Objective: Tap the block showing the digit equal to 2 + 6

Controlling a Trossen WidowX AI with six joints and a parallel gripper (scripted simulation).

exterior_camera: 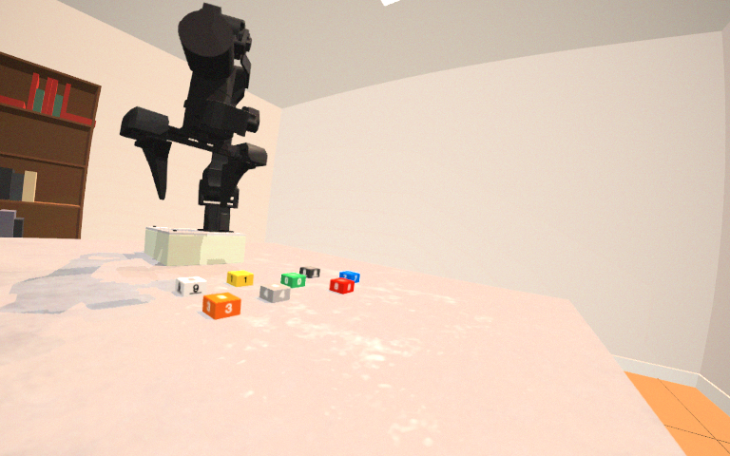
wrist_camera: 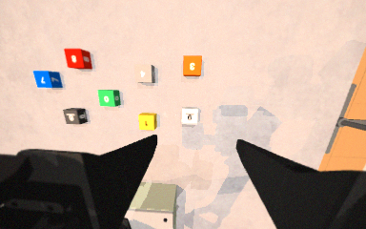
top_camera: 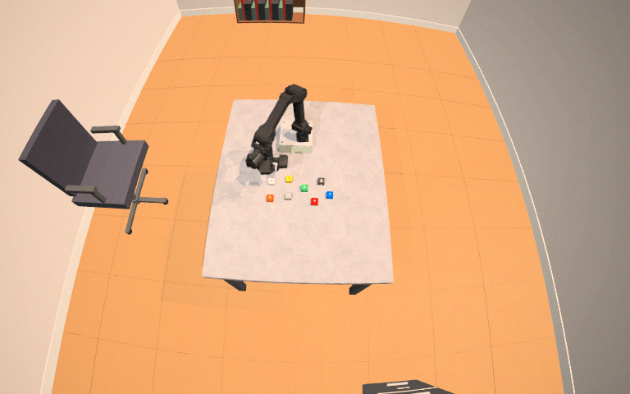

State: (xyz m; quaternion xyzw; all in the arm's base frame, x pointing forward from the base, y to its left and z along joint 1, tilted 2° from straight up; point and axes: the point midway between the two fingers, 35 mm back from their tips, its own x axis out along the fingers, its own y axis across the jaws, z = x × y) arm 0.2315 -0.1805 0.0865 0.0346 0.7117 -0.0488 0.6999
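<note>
My gripper tip is now 120 mm short of the red block, 210 mm to the right of it and 120 mm above it. Round my gripper tip: white 9 block: 10 mm to the left, 120 mm below; then orange 3 block: 90 mm ahead, 120 mm below; then yellow 1 block: 10 mm behind, 100 mm to the left, 120 mm below.
</note>
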